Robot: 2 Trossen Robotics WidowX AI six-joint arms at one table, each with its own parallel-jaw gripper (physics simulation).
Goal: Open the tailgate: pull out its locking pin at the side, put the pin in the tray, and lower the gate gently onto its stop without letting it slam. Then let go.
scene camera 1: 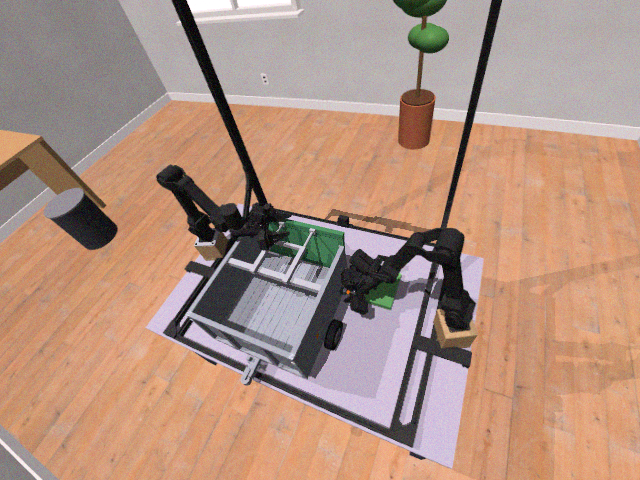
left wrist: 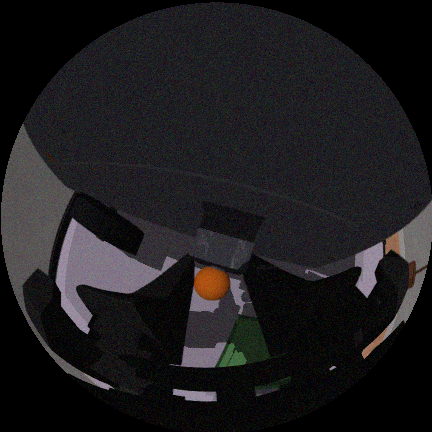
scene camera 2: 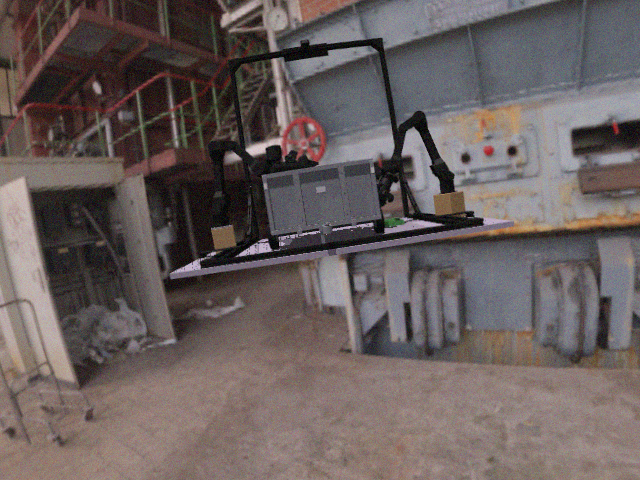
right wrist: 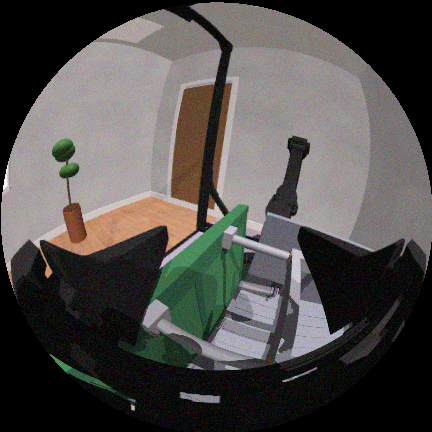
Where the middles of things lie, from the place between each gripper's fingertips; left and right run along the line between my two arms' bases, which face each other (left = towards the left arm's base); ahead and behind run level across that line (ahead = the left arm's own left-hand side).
Labels:
Now: the orange-headed locking pin [left wrist: 211, 282] 40 mm above my left hand and 20 mm to the right of it. Also, from my left hand: grey truck bed [scene camera 1: 279, 310] (200 mm to the right, 130 mm ahead, 70 mm above); green tray [left wrist: 245, 344] (120 mm behind, 100 mm to the left, 60 mm below).
Now: right hand 21 cm short of the grey truck bed, 18 cm above it and 1 cm to the right of it. Round my right hand: orange-headed locking pin: 21 cm below, 19 cm to the left, 8 cm ahead; green tray: 31 cm to the left, 31 cm below, 4 cm behind.

